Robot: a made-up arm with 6 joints.
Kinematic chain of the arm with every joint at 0, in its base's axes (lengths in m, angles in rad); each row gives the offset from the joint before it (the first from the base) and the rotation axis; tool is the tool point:
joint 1: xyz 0 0 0.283 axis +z
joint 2: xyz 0 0 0 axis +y
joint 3: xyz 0 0 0.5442 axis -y
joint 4: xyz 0 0 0 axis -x
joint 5: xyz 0.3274 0 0 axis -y
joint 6: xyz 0 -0.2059 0 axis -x
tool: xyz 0 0 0
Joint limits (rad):
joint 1: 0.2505..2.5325
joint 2: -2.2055..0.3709
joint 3: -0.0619..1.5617
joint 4: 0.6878..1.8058
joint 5: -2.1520..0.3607
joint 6: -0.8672..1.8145
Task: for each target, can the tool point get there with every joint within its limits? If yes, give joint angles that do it. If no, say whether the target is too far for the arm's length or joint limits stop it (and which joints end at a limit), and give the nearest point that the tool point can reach.
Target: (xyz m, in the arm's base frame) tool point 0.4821 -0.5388 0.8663
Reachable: yes | joints 2.2346 -0.8707 1.0707 1.3368 -1.5075 0.3153
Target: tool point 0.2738 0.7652 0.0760
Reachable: no: joint limits stop it (at a limit: joint 2, joint 3, joint 4) | nearest point 0.1927 0.5384 0.7715 | short by 0.736 m
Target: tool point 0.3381 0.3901 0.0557
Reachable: no: joint limits stop it (at a limit: joint 2, joint 3, joint 4) | nearest point 0.3745 0.4321 0.7715 | short by 0.718 m
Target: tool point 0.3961 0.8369 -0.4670
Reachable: no: too far | nearest point 0.6053 -0.2283 -0.3374 | short by 1.093 m
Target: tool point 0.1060 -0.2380 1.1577
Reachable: yes | joints 1.4421 -0.3240 0.9410 0.8515 -0.2984 -0.3022
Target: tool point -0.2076 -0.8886 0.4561
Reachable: yes | joints 1.2827 -1.3805 1.0310 1.3085 -1.6747 0.3668
